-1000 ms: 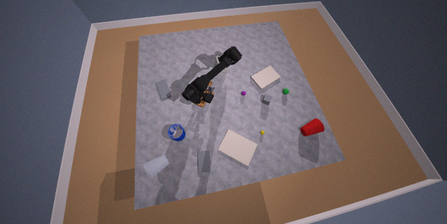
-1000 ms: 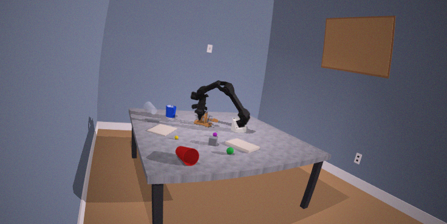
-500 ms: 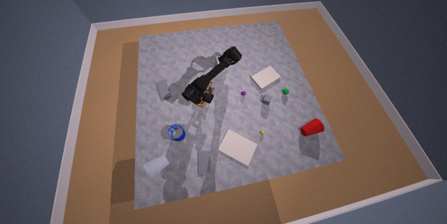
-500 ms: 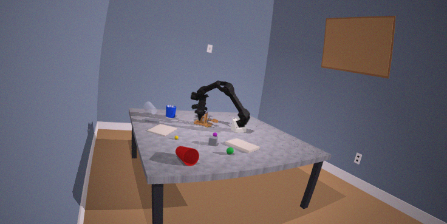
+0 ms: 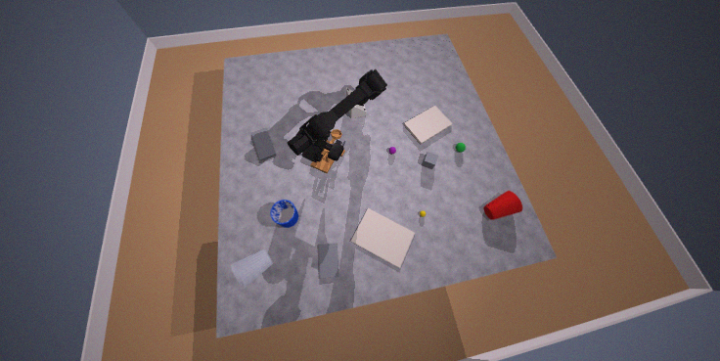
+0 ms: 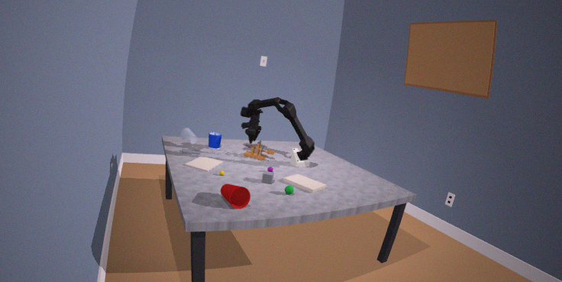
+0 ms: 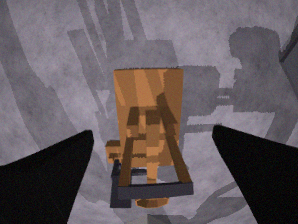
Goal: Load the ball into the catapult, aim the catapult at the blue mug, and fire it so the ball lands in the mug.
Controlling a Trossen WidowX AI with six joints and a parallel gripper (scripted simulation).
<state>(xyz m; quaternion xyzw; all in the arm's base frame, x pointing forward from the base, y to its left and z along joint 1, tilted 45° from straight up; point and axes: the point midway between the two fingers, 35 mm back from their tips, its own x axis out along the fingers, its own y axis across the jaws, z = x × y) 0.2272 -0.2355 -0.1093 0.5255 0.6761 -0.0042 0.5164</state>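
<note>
My gripper tip is 5 cm short of the purple ball, 31 cm to the right of it and 8 cm above it. The rest, counted from my gripper tip: blue mug (18 cm ahead, 20 cm to the right, 6 cm below); then grey cube (16 cm ahead, 45 cm to the left, 7 cm below); then wooden catapult (4 cm behind, 6 cm to the left, 4 cm below).
</note>
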